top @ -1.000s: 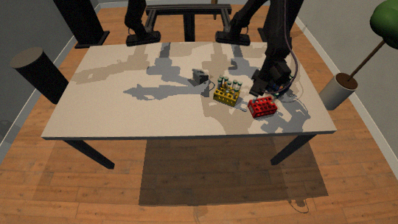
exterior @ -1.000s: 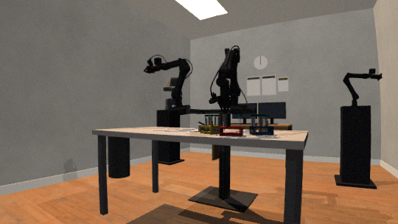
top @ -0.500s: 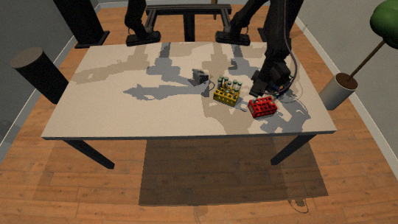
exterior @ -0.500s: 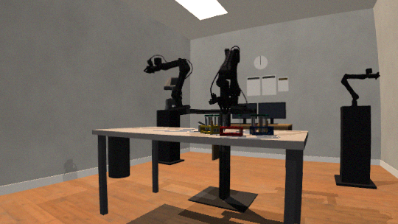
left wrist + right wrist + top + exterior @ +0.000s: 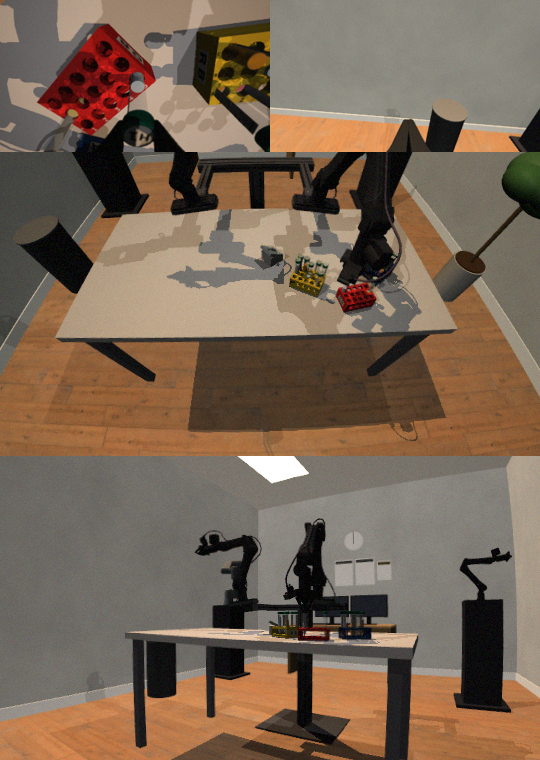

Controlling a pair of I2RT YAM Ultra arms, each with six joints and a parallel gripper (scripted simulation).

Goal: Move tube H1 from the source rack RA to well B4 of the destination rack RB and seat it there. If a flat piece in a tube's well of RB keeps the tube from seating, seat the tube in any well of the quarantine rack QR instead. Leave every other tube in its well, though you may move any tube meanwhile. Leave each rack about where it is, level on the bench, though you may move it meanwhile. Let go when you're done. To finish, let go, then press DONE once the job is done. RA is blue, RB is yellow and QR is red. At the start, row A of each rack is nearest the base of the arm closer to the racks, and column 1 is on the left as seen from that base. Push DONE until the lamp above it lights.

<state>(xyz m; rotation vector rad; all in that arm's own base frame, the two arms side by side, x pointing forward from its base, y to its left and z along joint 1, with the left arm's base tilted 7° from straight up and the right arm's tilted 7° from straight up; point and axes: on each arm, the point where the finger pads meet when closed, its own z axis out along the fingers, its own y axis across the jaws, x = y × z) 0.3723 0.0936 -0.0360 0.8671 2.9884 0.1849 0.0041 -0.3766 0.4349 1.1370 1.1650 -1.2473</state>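
Observation:
Now: the tube 6 cm below my left hand. Also, from my left hand: blue rack RA 19 cm to the left, 14 cm behind, 10 cm below; red rack QR 10 cm below, 5 cm to the left, 2 cm ahead; yellow rack RB 14 cm to the right, 10 cm below, 7 cm behind.

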